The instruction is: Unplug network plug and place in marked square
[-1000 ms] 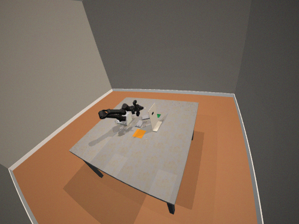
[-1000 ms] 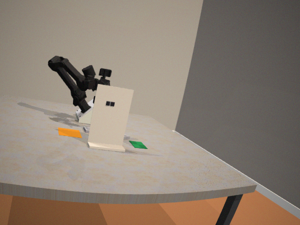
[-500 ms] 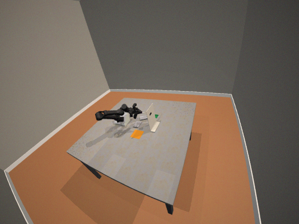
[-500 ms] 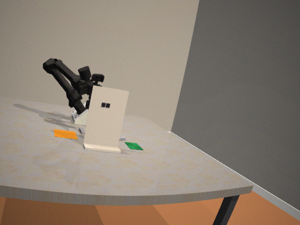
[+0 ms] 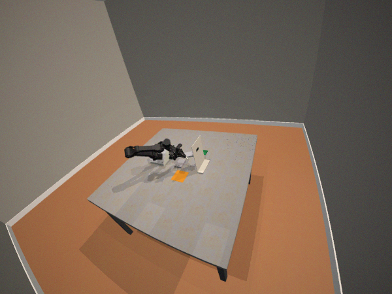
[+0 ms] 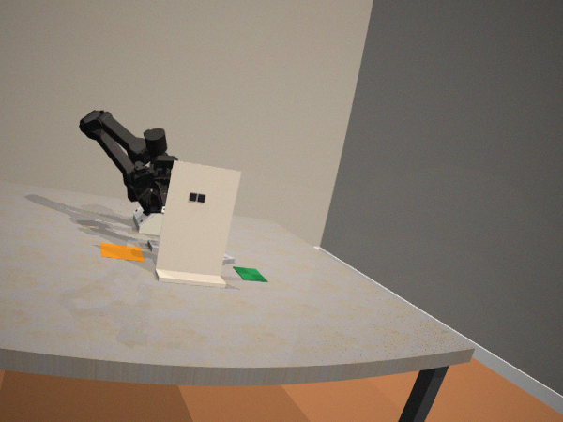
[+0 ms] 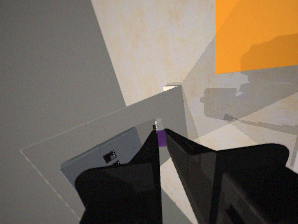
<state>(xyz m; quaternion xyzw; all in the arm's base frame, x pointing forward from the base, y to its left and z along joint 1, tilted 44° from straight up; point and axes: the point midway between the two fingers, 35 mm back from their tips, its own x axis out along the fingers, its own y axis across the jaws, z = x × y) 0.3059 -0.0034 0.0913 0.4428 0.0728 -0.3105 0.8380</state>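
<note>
The orange marked square lies 60 mm behind my gripper tip, 90 mm to the right of it and 150 mm below it. The rest, counted from my gripper tip: network plug (right at my gripper tip); upright cream panel (100 mm ahead, 50 mm to the left, 20 mm below).
</note>
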